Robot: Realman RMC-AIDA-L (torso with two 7-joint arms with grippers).
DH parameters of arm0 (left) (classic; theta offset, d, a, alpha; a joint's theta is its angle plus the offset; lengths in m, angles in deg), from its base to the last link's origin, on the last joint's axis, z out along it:
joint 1: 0 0.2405 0 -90
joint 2: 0 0 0 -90
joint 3: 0 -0.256 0 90
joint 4: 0 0 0 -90
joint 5: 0 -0.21 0 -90
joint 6: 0 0 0 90
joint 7: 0 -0.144 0 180
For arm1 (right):
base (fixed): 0 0 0 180
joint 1: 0 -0.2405 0 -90
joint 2: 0 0 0 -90
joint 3: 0 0.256 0 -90
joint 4: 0 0 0 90
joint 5: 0 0.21 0 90
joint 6: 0 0 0 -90
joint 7: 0 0.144 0 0
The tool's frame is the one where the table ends.
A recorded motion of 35 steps. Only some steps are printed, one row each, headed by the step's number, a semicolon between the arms.
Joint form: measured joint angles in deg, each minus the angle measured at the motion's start. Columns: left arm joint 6, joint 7, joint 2, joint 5, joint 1, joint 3, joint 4; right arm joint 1, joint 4, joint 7, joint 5, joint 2, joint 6, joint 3.
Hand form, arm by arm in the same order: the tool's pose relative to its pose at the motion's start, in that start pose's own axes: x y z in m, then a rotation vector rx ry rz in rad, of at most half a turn. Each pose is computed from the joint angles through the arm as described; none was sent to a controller.
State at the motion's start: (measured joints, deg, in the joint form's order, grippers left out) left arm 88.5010 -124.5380 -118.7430 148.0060 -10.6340 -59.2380 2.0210; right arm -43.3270 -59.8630 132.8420 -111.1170 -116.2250 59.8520 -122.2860
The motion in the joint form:
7: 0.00 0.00 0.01 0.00 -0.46 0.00 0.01; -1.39 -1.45 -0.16 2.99 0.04 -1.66 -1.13
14: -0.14 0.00 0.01 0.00 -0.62 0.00 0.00; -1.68 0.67 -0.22 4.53 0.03 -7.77 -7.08
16: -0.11 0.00 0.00 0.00 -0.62 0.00 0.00; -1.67 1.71 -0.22 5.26 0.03 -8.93 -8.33
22: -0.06 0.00 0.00 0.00 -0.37 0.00 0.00; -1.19 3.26 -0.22 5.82 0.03 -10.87 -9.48
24: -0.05 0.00 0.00 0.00 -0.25 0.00 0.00; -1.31 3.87 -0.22 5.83 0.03 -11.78 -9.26
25: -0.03 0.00 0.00 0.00 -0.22 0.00 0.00; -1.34 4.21 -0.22 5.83 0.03 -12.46 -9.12
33: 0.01 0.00 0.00 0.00 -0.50 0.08 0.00; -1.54 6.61 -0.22 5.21 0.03 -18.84 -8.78
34: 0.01 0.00 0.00 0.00 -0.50 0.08 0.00; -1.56 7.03 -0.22 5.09 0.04 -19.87 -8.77
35: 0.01 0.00 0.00 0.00 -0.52 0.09 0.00; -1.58 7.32 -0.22 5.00 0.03 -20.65 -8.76
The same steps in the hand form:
7: 0.0003 0.0011 0.0033 -0.0081 0.0010 0.0004; -0.0186 0.0063 -0.0008 -0.0142 -0.0511 -0.0300
14: 0.0001 0.0012 0.0044 -0.0087 -0.0001 0.0004; -0.0099 0.0096 0.0161 0.0110 -0.0395 -0.0427
16: 0.0001 0.0013 0.0044 -0.0092 0.0002 0.0002; -0.0051 0.0095 0.0200 0.0133 -0.0330 -0.0320
22: 0.0001 0.0008 0.0026 -0.0055 0.0002 0.0001; 0.0032 0.0067 0.0245 0.0289 -0.0297 -0.0077
24: 0.0000 0.0005 0.0018 -0.0036 0.0000 0.0001; 0.0033 0.0026 0.0242 0.0449 -0.0367 0.0002
25: 0.0001 0.0005 0.0016 -0.0034 0.0002 0.0001; 0.0032 0.0001 0.0240 0.0560 -0.0428 0.0054
33: 0.0004 0.0012 0.0036 -0.0080 0.0023 0.0001; 0.0030 -0.0198 0.0226 0.1570 -0.0885 0.0266
34: 0.0004 0.0012 0.0036 -0.0080 0.0023 0.0001; 0.0035 -0.0231 0.0223 0.1735 -0.0944 0.0296
35: 0.0004 0.0012 0.0037 -0.0082 0.0025 0.0002; 0.0036 -0.0253 0.0221 0.1857 -0.0994 0.0314

